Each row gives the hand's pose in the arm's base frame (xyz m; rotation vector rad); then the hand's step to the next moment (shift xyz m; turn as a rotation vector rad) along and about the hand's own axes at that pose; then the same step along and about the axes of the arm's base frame.
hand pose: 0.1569 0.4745 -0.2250 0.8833 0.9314 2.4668
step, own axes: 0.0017 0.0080 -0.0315 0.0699 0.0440 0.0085
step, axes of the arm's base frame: -0.0230 -0.0194 -0.0123 -0.0508 0.0086 0.0651
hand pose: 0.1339 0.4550 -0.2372 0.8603 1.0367 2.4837
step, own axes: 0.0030 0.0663 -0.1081 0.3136 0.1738 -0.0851
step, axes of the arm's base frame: -0.0747 -0.1019 -0.0110 -0.3051 -0.0110 0.2064
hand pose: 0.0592 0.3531 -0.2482 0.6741 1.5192 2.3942
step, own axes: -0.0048 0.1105 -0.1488 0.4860 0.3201 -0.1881
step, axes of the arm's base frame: -0.0632 -0.1685 0.0447 -0.4978 -0.0839 0.3452
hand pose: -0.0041 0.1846 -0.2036 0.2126 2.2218 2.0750
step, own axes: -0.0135 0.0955 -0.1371 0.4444 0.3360 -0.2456
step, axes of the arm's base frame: -0.0055 -0.1309 0.1045 -0.4656 -0.1463 0.3640
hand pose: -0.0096 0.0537 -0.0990 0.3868 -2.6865 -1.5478
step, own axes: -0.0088 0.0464 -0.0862 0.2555 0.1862 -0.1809
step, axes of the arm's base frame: 0.0109 -0.0491 0.0845 -0.2609 -0.1211 0.2235
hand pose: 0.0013 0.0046 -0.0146 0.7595 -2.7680 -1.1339
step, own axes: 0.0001 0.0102 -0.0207 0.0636 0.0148 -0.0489
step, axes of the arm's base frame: 0.0004 -0.0072 0.0219 -0.0508 -0.0519 0.0372
